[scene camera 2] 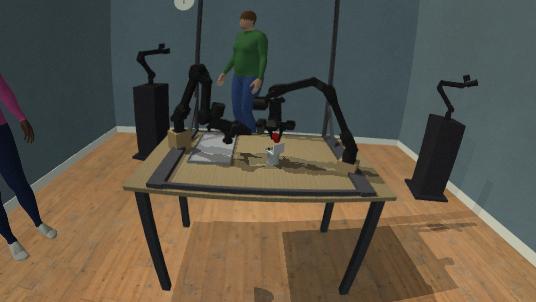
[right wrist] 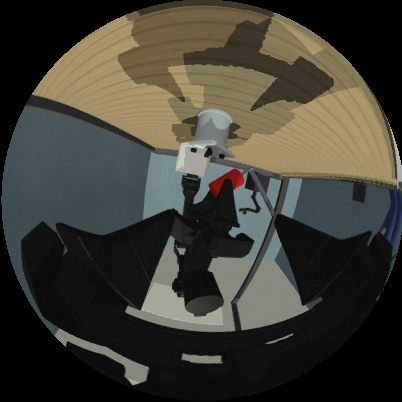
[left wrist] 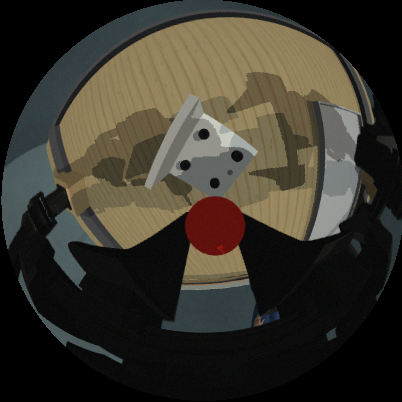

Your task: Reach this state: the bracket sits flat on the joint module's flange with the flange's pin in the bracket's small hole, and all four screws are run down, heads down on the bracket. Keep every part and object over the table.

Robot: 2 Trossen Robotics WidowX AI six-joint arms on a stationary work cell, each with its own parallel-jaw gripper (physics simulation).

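Frame: origin at the left arm's base, x ahead, y right, z down, level; centimetres.
Where they show: left gripper, between the fingertips: (scene camera 2: pixel 275 139) (right wrist: pixel 223 178) (left wrist: pixel 212 216); right gripper, between the fingertips: (scene camera 2: pixel 251 132) (right wrist: pixel 226 216) (left wrist: pixel 358 191); left arm's base, origin of its link: (scene camera 2: pixel 348 160) (left wrist: pixel 63 196); right arm's base, origin of its link: (scene camera 2: pixel 179 130).
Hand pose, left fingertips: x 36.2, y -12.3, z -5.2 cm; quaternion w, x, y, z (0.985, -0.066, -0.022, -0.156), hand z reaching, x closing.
Note:
Each offset is from my left fingertips to the top centre of the thing. "pt": to the spot under its first point.
The light-grey bracket (scene camera 2: pixel 279 148) (left wrist: pixel 210 152) (right wrist: pixel 189 161) sits on the flange of the upright grey joint module {dx -1.4, dy -3.6, dz +4.3 cm} (scene camera 2: pixel 273 160) (right wrist: pixel 212 131), with one side standing up. Four dark screw heads show on its flat part in the left wrist view; how deep each sits is unclear. A small grey spot {pt dx +1.1, dy -2.9, dz +4.3 cm} (left wrist: pixel 230 172) lies among them. My left gripper (scene camera 2: pixel 276 135) (left wrist: pixel 212 216) is shut on the red screwdriver handle {pt dx -1.4, dy -1.9, dz -1.6 cm} (scene camera 2: pixel 276 138) (left wrist: pixel 215 222) (right wrist: pixel 226 183), above and apart from the bracket; the handle is tilted in the right wrist view. My right gripper (scene camera 2: pixel 239 136) is open and empty, left of the module in the scene view.
A grey-white tray {dx +33.4, dy -9.2, dz +9.1 cm} (scene camera 2: pixel 209 162) (left wrist: pixel 321 150) lies on the left part of the table in the scene view, partly under my right arm. A dark frame bar (scene camera 2: pixel 260 190) runs along the near table edge. A person in green (scene camera 2: pixel 250 55) stands behind the table.

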